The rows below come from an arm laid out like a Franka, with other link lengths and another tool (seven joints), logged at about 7 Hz.
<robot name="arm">
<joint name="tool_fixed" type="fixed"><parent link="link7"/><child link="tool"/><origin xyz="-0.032 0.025 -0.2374" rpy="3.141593 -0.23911 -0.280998"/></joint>
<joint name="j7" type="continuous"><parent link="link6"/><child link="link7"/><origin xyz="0.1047 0 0" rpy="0 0 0"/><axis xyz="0 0 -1"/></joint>
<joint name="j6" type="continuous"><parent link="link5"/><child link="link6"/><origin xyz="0 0 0" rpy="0 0 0"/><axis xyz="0 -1 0"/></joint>
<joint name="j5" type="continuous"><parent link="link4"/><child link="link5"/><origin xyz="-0.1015 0 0.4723" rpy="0 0 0"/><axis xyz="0 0 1"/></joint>
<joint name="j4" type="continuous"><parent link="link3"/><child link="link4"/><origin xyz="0.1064 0 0" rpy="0 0 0"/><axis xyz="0 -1 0"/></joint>
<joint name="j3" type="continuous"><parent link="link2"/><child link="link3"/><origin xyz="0 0 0.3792" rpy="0 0 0"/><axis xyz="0 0 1"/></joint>
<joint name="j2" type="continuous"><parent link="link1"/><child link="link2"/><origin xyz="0 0 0" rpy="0 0 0"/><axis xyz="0 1 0"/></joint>
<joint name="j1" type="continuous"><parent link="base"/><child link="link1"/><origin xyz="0 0 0.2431" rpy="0 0 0"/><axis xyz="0 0 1"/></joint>
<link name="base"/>
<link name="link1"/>
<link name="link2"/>
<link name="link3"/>
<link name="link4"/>
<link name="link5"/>
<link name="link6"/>
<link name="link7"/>
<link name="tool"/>
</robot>
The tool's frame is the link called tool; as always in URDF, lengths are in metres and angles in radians. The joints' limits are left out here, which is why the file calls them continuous.
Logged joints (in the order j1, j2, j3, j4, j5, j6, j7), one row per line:
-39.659 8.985 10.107 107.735 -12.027 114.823 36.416
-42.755 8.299 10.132 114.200 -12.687 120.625 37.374
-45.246 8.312 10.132 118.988 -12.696 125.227 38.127
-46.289 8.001 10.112 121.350 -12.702 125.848 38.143
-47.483 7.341 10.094 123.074 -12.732 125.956 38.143
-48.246 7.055 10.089 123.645 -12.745 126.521 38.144
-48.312 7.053 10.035 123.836 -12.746 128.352 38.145
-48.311 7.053 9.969 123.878 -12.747 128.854 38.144
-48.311 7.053 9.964 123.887 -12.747 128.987 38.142
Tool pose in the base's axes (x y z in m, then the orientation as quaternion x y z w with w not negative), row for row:
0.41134 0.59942 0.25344 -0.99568 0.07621 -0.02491 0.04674
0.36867 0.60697 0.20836 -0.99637 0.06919 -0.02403 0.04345
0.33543 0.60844 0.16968 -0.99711 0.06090 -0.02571 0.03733
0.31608 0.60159 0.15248 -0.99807 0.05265 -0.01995 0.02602
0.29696 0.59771 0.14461 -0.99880 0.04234 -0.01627 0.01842
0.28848 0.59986 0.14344 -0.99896 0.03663 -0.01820 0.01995
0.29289 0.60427 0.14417 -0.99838 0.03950 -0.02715 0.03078
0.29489 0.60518 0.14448 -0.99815 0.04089 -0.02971 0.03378
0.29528 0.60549 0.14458 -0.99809 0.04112 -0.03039 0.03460
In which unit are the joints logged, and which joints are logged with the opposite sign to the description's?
The joints are logged in degrees. Opposite sign: j1, j4, j5.
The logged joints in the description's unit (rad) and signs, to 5 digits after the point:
0.69218 0.15682 0.17640 -1.88033 0.20991 2.00404 0.63558
0.74622 0.14484 0.17684 -1.99317 0.22143 2.10530 0.65230
0.78969 0.14507 0.17684 -2.07673 0.22159 2.18562 0.66544
0.80790 0.13964 0.17649 -2.11796 0.22169 2.19646 0.66572
0.82873 0.12812 0.17617 -2.14805 0.22222 2.19835 0.66572
0.84205 0.12313 0.17609 -2.15801 0.22244 2.20821 0.66574
0.84320 0.12310 0.17514 -2.16135 0.22246 2.24017 0.66576
0.84319 0.12310 0.17399 -2.16208 0.22248 2.24893 0.66574
0.84319 0.12310 0.17390 -2.16224 0.22248 2.25125 0.66570

